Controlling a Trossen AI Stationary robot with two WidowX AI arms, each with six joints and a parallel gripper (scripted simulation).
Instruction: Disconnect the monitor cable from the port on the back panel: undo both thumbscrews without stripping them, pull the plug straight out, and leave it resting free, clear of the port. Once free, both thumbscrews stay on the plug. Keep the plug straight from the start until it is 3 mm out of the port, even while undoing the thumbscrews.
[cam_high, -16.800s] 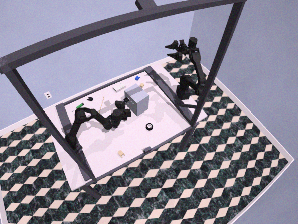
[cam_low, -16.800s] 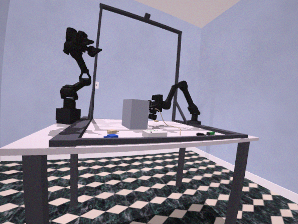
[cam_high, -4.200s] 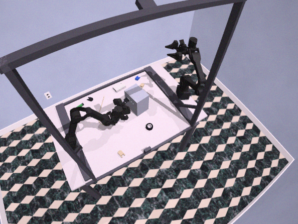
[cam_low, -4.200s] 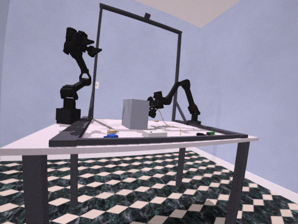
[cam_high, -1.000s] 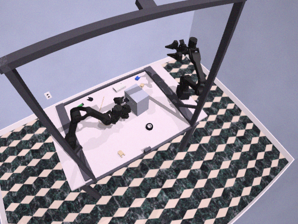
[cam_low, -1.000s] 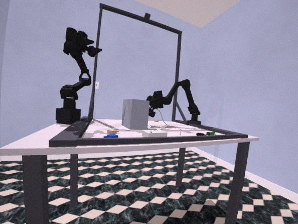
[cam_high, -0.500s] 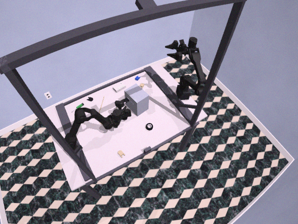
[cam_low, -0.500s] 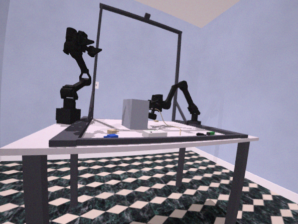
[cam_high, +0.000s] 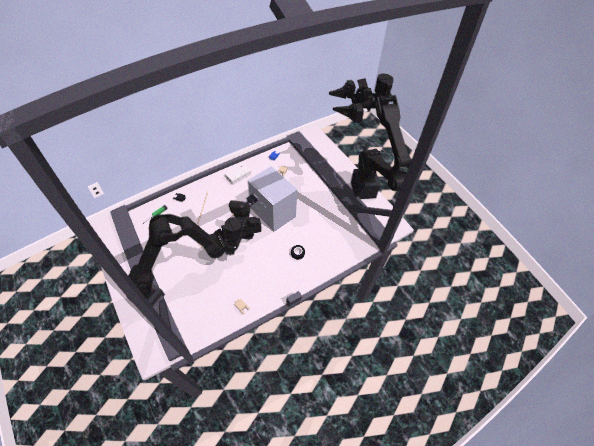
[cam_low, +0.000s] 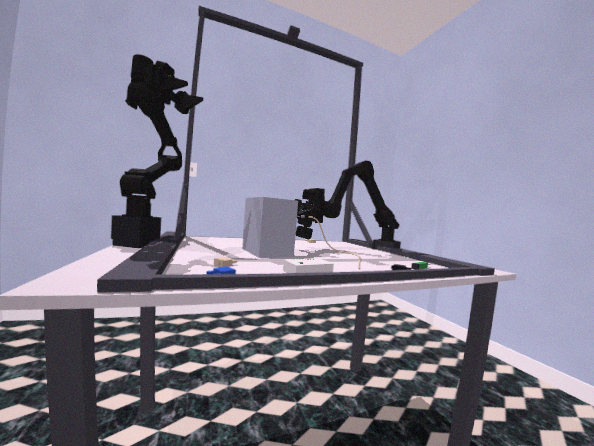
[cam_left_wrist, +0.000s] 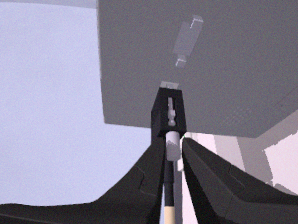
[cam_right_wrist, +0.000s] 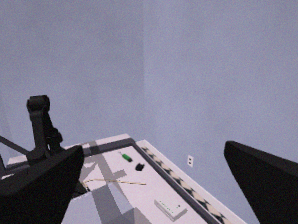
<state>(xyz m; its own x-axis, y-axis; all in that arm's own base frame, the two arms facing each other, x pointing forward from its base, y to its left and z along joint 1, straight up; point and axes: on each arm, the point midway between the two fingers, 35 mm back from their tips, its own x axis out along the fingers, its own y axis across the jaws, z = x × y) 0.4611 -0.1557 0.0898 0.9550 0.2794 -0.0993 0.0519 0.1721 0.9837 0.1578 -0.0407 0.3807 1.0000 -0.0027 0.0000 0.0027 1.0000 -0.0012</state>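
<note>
My left gripper is now 3 cm short of the grey box, 13 cm to the left of it and 5 cm above it.
</note>
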